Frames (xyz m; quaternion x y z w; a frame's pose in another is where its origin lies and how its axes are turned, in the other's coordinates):
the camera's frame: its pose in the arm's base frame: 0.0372 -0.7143 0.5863 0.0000 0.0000 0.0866 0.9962
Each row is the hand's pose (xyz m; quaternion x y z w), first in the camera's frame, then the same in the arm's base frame.
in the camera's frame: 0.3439 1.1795 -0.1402 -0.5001 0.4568 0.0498 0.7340
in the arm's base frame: 0.1724 0.5068 0.4461 -0.5378 0.4118 0.1132 0.7269
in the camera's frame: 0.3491 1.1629 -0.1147 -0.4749 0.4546 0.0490 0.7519
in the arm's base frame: 0.1804 0.4914 0.4716 -0.5125 0.4118 0.1139 0.7449
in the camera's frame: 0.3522 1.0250 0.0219 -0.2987 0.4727 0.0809 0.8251
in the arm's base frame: 0.2072 0.3561 0.6082 -0.3385 0.4451 0.1521 0.8150
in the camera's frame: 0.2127 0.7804 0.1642 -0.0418 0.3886 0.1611 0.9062
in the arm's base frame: 0.1120 0.0911 0.7505 -0.0753 0.3835 0.2390 0.8889
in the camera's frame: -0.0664 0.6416 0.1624 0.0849 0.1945 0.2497 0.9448
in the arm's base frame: -0.1389 -0.0938 0.7487 0.0677 0.2011 0.3306 0.9196
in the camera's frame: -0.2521 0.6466 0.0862 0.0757 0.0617 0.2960 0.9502
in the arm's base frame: -0.3227 -0.1209 0.6725 0.0701 0.0680 0.3772 0.9210
